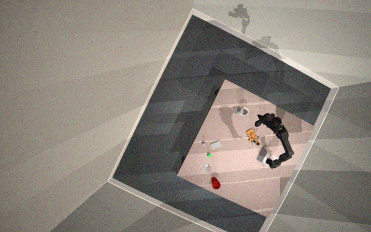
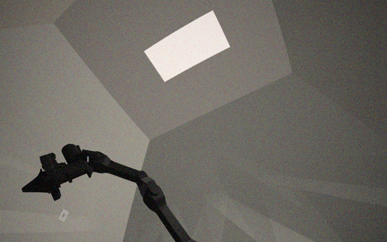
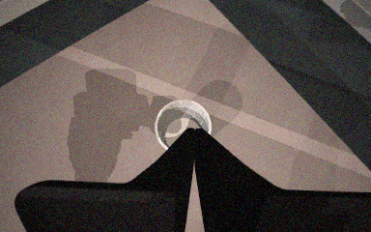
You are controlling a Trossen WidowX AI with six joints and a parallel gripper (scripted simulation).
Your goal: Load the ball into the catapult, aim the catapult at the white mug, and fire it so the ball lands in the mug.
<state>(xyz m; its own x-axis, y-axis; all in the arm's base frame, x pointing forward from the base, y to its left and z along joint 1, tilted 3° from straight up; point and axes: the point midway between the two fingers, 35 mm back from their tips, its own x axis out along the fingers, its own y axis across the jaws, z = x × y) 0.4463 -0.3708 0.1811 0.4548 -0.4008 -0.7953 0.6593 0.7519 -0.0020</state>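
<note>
Now: gripper tip 29 cm past the dark ball, 25 cm to the right of it and 23 cm above it. From my gripper tip the other things lie so: orange wooden catapult: 23 cm behind, 22 cm to the left, 24 cm below; catapult frame: 22 cm behind, 19 cm to the left, 21 cm below; white mug: 4 cm ahead, 2 cm to the right, 26 cm below.
</note>
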